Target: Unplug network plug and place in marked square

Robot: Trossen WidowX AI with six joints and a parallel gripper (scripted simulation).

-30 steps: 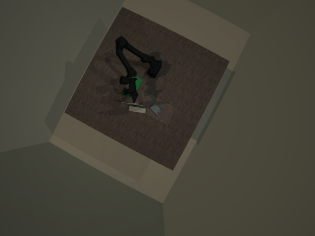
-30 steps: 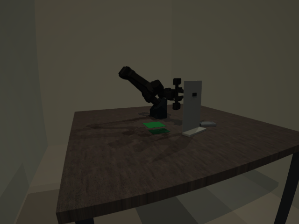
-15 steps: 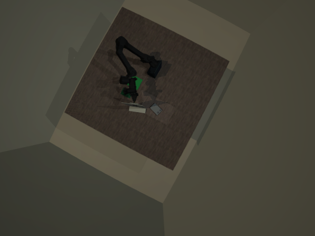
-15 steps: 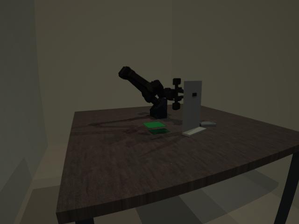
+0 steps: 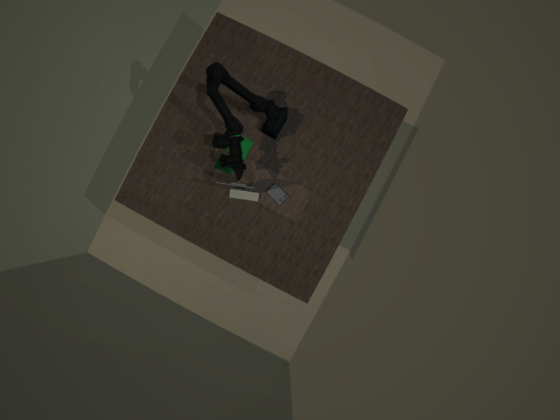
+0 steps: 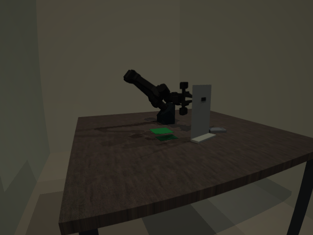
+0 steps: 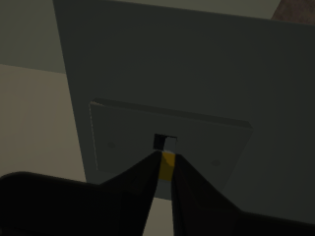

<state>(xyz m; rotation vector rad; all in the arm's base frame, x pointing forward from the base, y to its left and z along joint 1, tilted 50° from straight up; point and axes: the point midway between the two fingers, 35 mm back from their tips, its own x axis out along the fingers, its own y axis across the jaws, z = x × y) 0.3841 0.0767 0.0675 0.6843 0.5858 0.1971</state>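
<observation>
Right now my gripper tip is 21 cm above the green marked square, 19 cm past it and 14 cm to the left of it. From my gripper tip the other things lie so: small flat grey box (21 cm below, 18 cm to the left, 4 cm behind); then grey upright panel (8 cm below, 3 cm ahead, 2 cm to the left); then network plug (1 cm ahead).
</observation>
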